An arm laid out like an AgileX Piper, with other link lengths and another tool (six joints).
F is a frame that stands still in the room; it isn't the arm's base.
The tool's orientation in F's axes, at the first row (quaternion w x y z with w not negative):
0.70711 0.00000 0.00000 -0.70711
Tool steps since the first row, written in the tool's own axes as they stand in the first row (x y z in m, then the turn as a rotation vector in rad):
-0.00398 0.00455 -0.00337 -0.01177 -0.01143 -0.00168
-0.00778 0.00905 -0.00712 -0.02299 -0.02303 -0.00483
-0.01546 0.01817 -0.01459 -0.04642 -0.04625 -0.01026
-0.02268 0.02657 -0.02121 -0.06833 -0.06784 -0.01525
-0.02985 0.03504 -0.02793 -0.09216 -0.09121 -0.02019
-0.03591 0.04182 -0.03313 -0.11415 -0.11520 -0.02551
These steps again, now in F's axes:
0.00455 0.00398 -0.00337 -0.01143 0.01177 -0.00168
0.00905 0.00778 -0.00712 -0.02303 0.02299 -0.00483
0.01817 0.01546 -0.01459 -0.04625 0.04642 -0.01026
0.02657 0.02268 -0.02121 -0.06784 0.06833 -0.01525
0.03504 0.02985 -0.02793 -0.09121 0.09216 -0.02019
0.04182 0.03591 -0.03313 -0.11520 0.11415 -0.02551

